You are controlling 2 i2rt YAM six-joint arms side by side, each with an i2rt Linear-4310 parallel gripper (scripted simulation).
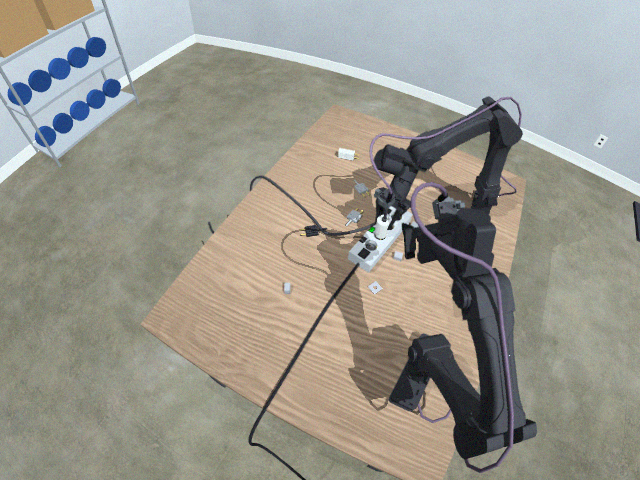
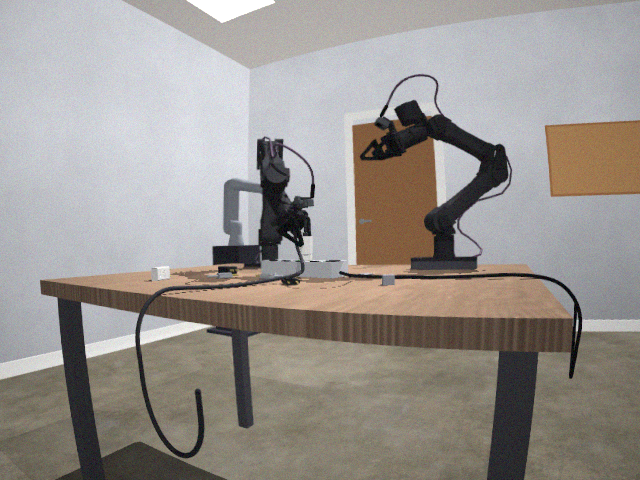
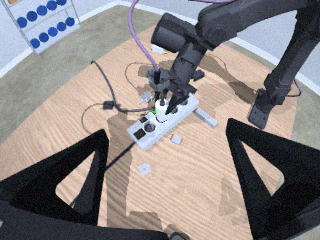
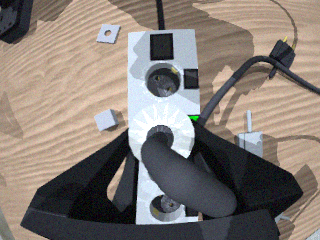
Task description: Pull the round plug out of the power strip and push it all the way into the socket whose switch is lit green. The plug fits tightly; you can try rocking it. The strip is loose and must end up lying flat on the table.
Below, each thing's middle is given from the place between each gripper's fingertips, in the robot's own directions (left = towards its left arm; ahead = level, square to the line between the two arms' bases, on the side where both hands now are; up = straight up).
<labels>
My right gripper (image 2: pixel 306 245) is now 1 cm above the white round plug (image 4: pixel 170 121).
The white round plug is 260 mm below my left hand (image 2: pixel 366 156), 150 mm to the right of it and 120 mm ahead of it.
</labels>
